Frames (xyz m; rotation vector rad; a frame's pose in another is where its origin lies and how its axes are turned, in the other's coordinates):
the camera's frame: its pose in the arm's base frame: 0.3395 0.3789 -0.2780 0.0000 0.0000 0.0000
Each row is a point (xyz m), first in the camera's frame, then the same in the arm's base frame.
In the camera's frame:
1: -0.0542 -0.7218 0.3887
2: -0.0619 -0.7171 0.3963
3: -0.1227 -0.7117 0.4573
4: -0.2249 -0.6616 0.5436
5: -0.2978 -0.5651 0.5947
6: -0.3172 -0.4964 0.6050
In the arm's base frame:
1: 0.2853 -0.3429 0.1107
2: 0.2776 -0.3382 0.1183
3: 0.2168 -0.3328 0.1793
4: 0.1146 -0.2827 0.2656
5: 0.0417 -0.1862 0.3167
6: 0.0223 -0.1175 0.3270

